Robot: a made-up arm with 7 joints. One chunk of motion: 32 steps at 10 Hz.
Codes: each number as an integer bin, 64 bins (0 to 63) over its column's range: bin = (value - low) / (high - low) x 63, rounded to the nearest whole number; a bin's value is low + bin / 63 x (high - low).
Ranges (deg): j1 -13..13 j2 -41..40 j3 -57..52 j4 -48..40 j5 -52..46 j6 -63..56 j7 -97..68
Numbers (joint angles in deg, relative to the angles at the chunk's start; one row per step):
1: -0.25 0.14 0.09 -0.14 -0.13 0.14 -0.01
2: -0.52 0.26 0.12 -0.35 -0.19 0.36 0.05
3: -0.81 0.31 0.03 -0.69 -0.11 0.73 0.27
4: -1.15 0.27 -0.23 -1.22 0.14 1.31 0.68
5: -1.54 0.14 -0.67 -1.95 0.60 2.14 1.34
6: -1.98 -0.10 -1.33 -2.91 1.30 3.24 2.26
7: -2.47 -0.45 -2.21 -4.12 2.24 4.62 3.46
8: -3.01 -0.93 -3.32 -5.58 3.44 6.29 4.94
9: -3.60 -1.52 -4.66 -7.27 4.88 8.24 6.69
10: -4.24 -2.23 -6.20 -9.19 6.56 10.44 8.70
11: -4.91 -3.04 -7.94 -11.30 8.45 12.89 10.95
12: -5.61 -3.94 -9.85 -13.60 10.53 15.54 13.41
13: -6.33 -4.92 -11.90 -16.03 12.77 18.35 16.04
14: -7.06 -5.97 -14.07 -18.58 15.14 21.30 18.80
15: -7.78 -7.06 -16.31 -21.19 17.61 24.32 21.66
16: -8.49 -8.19 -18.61 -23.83 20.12 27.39 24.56
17: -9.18 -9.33 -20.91 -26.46 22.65 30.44 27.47
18: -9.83 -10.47 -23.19 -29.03 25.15 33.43 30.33
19: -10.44 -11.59 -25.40 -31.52 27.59 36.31 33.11
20: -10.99 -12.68 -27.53 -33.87 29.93 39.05 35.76
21: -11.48 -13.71 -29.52 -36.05 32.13 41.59 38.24
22: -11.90 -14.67 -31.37 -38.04 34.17 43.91 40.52
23: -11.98 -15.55 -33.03 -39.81 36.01 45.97 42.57
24: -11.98 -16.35 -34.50 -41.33 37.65 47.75 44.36
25: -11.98 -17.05 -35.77 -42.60 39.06 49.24 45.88
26: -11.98 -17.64 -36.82 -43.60 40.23 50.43 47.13
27: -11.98 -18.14 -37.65 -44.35 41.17 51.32 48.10
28: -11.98 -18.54 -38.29 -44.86 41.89 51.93 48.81
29: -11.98 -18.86 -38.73 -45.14 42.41 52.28 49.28
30: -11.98 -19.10 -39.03 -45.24 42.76 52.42 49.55
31: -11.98 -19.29 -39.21 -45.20 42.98 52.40 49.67
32: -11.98 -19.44 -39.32 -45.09 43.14 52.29 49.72
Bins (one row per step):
1: 31 32 33 34 33 33 37
2: 30 32 33 34 33 34 37
3: 30 32 33 34 33 34 37
4: 29 32 33 33 34 34 37
5: 28 32 33 33 34 34 38
6: 27 32 32 32 34 35 38
7: 26 32 32 31 35 36 38
8: 24 31 31 30 36 37 39
9: 23 31 30 29 37 38 40
10: 21 30 29 28 38 39 40
11: 20 30 28 26 39 40 41
12: 18 29 27 25 40 42 42
13: 16 28 26 23 42 43 43
14: 14 27 25 21 43 45 44
15: 13 26 24 19 45 46 45
16: 11 26 22 17 46 48 46
17: 9 25 21 15 48 49 48
18: 8 24 20 14 50 51 49
19: 6 23 18 12 51 53 50
20: 5 22 17 10 53 54 51
21: 4 21 16 9 54 55 52
22: 3 20 15 7 55 57 53
23: 2 20 14 6 57 58 53
24: 2 19 13 5 58 59 54
25: 2 19 12 4 59 59 55
26: 2 18 12 3 59 60 55
27: 2 18 11 3 60 61 55
28: 2 17 11 2 60 61 56
29: 2 17 11 2 61 61 56
30: 2 17 10 2 61 61 56
31: 2 17 10 2 61 61 56
32: 2 17 10 2 61 61 56

